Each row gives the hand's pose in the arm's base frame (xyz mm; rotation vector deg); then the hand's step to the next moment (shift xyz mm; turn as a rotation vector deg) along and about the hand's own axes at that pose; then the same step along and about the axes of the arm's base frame.
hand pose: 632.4 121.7 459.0 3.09 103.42 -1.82
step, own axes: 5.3 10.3 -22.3 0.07 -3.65 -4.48
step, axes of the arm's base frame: -22.3 11.5 0.1 -4.56 -3.42 0.95
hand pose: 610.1 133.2 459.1 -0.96 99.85 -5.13
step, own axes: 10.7 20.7 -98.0 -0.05 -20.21 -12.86
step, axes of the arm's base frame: -97.5 24.9 4.7 -13.44 -19.49 3.65
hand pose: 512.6 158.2 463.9 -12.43 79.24 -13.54
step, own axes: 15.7 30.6 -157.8 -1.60 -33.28 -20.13
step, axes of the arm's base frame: -151.5 22.6 -51.1 -21.36 -31.64 7.61
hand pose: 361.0 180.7 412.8 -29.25 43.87 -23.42
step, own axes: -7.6 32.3 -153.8 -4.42 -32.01 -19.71
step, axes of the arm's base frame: -113.3 -13.9 -108.3 -22.68 -29.03 8.69
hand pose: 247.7 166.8 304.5 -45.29 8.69 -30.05
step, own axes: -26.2 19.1 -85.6 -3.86 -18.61 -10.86
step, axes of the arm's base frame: -42.6 -30.3 -75.2 -14.11 -15.84 5.39
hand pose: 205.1 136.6 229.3 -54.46 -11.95 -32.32
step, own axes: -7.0 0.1 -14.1 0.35 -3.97 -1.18
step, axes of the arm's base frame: -6.8 -8.9 -11.0 -1.94 -2.88 2.28
